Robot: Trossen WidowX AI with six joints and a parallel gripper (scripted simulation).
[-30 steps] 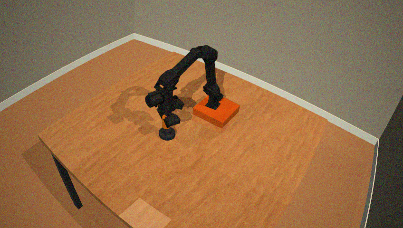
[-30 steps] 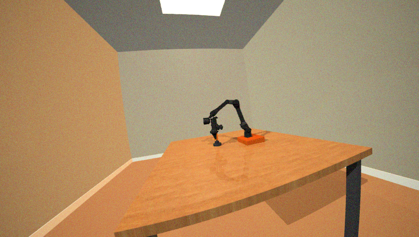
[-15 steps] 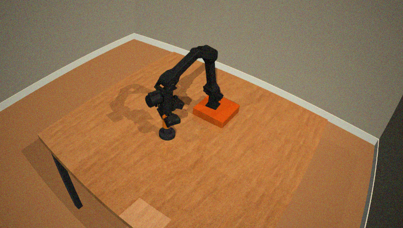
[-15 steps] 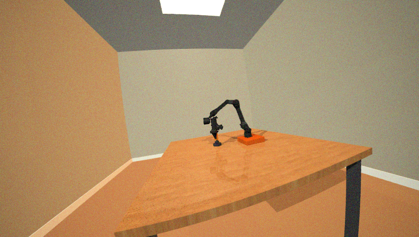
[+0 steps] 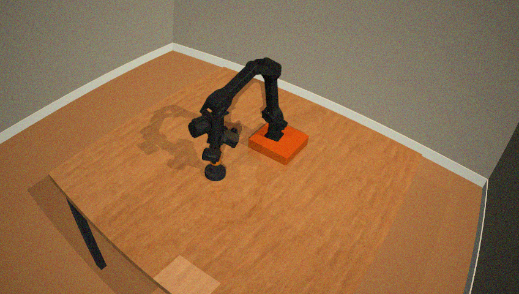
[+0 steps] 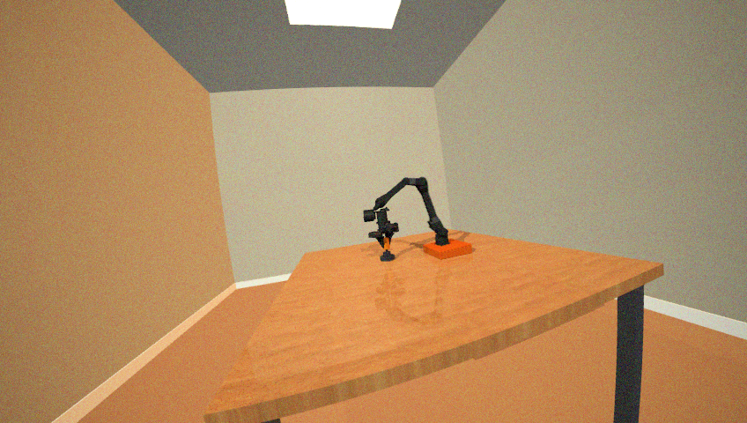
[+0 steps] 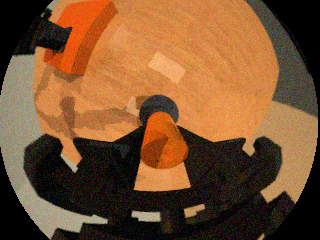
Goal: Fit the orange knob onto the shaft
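The round pedestal is 40 mm below my gripper tip. Round my gripper tip: orange knob 20 mm above.
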